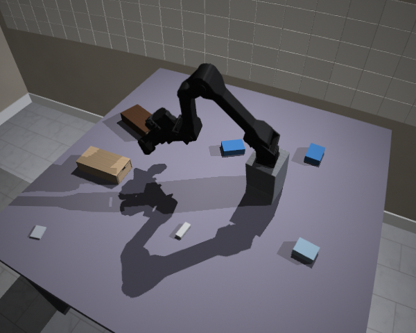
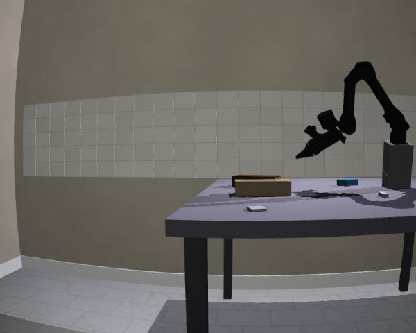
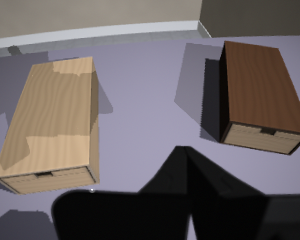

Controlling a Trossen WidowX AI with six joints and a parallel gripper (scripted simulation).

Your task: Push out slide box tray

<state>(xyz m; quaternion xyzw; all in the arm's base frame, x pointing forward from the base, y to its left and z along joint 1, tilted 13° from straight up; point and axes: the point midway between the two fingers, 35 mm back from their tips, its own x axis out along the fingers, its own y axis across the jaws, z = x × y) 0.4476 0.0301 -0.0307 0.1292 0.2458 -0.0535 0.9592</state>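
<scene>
Right now the slide box is 17 cm ahead of my hand, 13 cm to the left of it and 12 cm below it. Also, from my hand: small grey tile: 20 cm ahead, 48 cm to the left, 14 cm below; then small white block: 26 cm behind, 24 cm to the left, 14 cm below; then inner tray: 17 cm ahead, 13 cm to the left, 12 cm below.
</scene>
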